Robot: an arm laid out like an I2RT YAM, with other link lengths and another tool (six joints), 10 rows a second.
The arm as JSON. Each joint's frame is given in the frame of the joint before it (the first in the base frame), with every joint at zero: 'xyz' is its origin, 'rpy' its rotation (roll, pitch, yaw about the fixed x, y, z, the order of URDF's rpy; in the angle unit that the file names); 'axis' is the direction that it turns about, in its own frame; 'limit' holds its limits. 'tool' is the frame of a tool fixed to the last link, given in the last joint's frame.
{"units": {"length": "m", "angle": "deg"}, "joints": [
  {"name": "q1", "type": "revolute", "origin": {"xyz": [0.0, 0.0, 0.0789], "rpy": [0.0, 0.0, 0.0]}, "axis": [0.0, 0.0, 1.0], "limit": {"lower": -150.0, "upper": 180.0}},
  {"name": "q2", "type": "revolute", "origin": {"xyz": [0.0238, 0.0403, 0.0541], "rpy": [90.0, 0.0, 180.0]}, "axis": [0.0, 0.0, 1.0], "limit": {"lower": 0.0, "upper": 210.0}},
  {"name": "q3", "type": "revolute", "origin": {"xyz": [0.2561, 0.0, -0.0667], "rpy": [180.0, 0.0, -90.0]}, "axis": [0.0, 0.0, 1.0], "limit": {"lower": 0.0, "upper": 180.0}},
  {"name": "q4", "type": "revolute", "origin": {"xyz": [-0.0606, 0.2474, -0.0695], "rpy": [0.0, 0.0, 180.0]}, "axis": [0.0, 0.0, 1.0], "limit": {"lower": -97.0, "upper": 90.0}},
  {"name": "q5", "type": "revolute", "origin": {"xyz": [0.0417, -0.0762, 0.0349], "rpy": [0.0, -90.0, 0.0]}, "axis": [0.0, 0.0, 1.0], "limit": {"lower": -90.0, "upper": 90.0}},
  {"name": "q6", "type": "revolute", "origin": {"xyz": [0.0, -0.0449, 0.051], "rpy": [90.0, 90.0, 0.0]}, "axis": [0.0, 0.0, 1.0], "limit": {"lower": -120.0, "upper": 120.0}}
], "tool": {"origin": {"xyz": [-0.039, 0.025, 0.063], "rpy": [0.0, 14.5, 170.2]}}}
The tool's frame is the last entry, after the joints.
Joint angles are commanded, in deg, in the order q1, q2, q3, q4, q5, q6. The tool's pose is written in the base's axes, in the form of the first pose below.
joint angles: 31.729, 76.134, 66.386, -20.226, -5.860, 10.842
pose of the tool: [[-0.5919 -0.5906 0.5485 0.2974], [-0.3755 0.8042 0.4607 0.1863], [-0.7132 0.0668 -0.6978 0.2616], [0 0 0 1]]
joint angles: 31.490, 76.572, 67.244, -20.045, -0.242, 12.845
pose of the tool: [[-0.6169 -0.5025 0.6057 0.3046], [-0.3188 0.8632 0.3914 0.1783], [-0.7196 0.0484 -0.6927 0.2654], [0 0 0 1]]
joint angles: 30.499, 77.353, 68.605, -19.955, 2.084, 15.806
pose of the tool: [[-0.6408 -0.4338 0.6335 0.3120], [-0.2494 0.8979 0.3626 0.1731], [-0.7261 0.0744 -0.6835 0.2700], [0 0 0 1]]
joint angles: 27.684, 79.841, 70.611, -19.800, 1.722, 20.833
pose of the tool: [[-0.6873 -0.3507 0.6360 0.3268], [-0.1430 0.9239 0.3549 0.1664], [-0.7121 0.1530 -0.6852 0.2683], [0 0 0 1]]
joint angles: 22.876, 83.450, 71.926, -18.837, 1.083, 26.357
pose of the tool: [[-0.7361 -0.2254 0.6382 0.3496], [-0.0061 0.9451 0.3268 0.1487], [-0.6768 0.2367 -0.6970 0.2566], [0 0 0 1]]
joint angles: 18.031, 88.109, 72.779, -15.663, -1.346, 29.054
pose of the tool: [[-0.7547 -0.1488 0.6390 0.3772], [0.0838 0.9441 0.3187 0.1310], [-0.6507 0.2941 -0.7000 0.2396], [0 0 0 1]]
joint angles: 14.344, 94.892, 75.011, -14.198, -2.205, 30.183
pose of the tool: [[-0.7849 -0.0719 0.6154 0.4046], [0.1371 0.9484 0.2858 0.1141], [-0.6042 0.3087 -0.7346 0.2118], [0 0 0 1]]
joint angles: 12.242, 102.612, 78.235, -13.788, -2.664, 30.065
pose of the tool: [[-0.8212 -0.0230 0.5702 0.4281], [0.1527 0.9539 0.2584 0.1043], [-0.5499 0.2993 -0.7798 0.1786], [0 0 0 1]]
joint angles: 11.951, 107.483, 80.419, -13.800, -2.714, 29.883
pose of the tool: [[-0.8450 -0.0074 0.5347 0.4394], [0.1485 0.9574 0.2478 0.1043], [-0.5137 0.2888 -0.8079 0.1562], [0 0 0 1]]
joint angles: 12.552, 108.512, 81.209, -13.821, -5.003, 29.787
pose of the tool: [[-0.8556 -0.0443 0.5157 0.4405], [0.1249 0.9493 0.2887 0.1138], [-0.5023 0.3114 -0.8067 0.1534], [0 0 0 1]]
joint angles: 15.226, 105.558, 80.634, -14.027, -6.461, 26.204
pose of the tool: [[-0.8371 -0.1600 0.5231 0.4309], [0.0245 0.9443 0.3281 0.1330], [-0.5465 0.2875 -0.7866 0.1717], [0 0 0 1]]
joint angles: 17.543, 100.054, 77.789, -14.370, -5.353, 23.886
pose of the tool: [[-0.8055 -0.2218 0.5495 0.4118], [-0.0331 0.9427 0.3321 0.1420], [-0.5917 0.2493 -0.7667 0.1933], [0 0 0 1]]
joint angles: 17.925, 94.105, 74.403, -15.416, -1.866, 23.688
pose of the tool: [[-0.7840 -0.1918 0.5903 0.3930], [-0.0181 0.9577 0.2872 0.1319], [-0.6205 0.2145 -0.7543 0.2110], [0 0 0 1]]
